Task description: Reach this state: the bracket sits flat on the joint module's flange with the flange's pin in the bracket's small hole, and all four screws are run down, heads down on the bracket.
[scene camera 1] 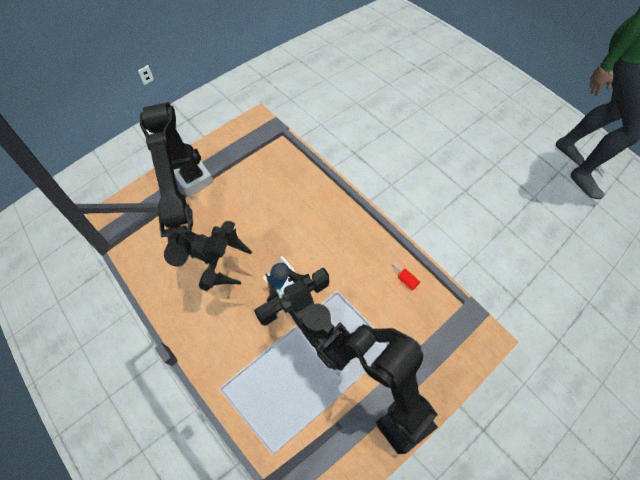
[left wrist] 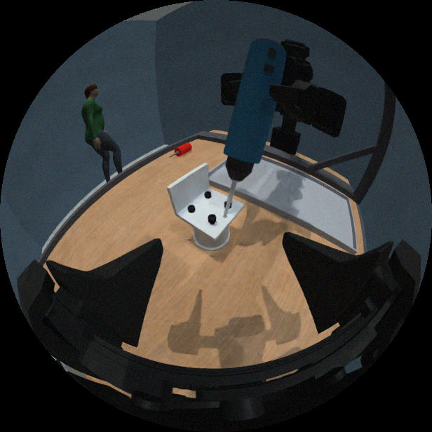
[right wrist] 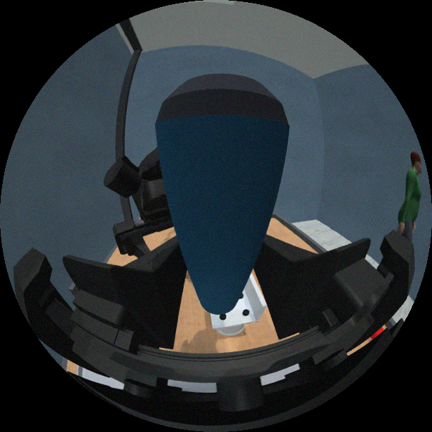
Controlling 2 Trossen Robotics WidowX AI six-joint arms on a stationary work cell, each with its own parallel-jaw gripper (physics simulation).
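Frame: origin at the left arm's base, x ahead, y left, z up, level; millimetres.
Seen in the pictures: left gripper, fingertip midpoint: (scene camera 1: 246,268); left arm's base, origin of the base link: (scene camera 1: 191,173); right arm's base, origin of the base link: (scene camera 1: 409,423).
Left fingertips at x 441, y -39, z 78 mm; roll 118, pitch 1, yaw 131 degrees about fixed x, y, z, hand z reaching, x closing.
Pixels of each thing's top centre, then the offset from my left fingertips to it.
- blue electric screwdriver, middle of its top: (scene camera 1: 272,257) 98 mm ahead, 38 mm left, 177 mm up
- red-handled tool, middle of its top: (scene camera 1: 404,272) 239 mm ahead, 363 mm left, 87 mm down
- grey rectangular tray, middle of its top: (scene camera 1: 306,368) 289 mm ahead, 17 mm right, 105 mm down
The white L-shaped bracket (scene camera 1: 286,264) (left wrist: 189,189) (right wrist: 256,296) sits flat on the pale round joint module (left wrist: 211,240) (right wrist: 230,330). Four black screw heads show on its plate in the left wrist view; the front screw (left wrist: 212,219) looks slightly raised. Whether the others are fully down is too small to tell. The pin is not discernible. My right gripper (scene camera 1: 283,285) (right wrist: 217,235) is shut on the blue electric screwdriver (scene camera 1: 279,272) (left wrist: 256,100) (right wrist: 222,190), whose bit ends near the plate, between the front and right screws. My left gripper (scene camera 1: 245,267) (left wrist: 223,242) is open and empty, beside the bracket.
A red-handled tool (scene camera 1: 408,279) (left wrist: 183,149) (right wrist: 378,332) lies near the table's far edge. A grey rectangular tray (scene camera 1: 268,392) (left wrist: 335,220) lies beneath the right arm. A dark raised frame (scene camera 1: 361,201) borders the wooden table, and a dark post (scene camera 1: 51,191) rises at one corner. A person stands beyond.
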